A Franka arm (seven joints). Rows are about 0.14 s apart.
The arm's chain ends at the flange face. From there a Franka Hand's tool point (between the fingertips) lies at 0.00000 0.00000 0.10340 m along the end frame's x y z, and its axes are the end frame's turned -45 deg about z.
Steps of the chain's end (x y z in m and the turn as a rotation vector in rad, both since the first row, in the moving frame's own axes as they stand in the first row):
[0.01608, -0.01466, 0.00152, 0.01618, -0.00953, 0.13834]
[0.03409, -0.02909, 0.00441, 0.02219, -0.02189, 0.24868]
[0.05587, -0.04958, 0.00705, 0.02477, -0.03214, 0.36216]
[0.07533, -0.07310, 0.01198, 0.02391, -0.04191, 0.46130]
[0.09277, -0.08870, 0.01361, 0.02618, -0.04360, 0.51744]
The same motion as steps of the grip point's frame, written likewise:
[0.02235, -0.00084, 0.00150, 0.01818, 0.00470, 0.13834]
[0.04510, 0.00035, 0.00436, 0.03117, 0.00021, 0.24868]
[0.07478, 0.00028, 0.00697, 0.04024, -0.00521, 0.36216]
[0.10478, -0.00336, 0.01186, 0.04654, -0.01273, 0.46130]
[0.12839, -0.00232, 0.01348, 0.04934, -0.01232, 0.51744]

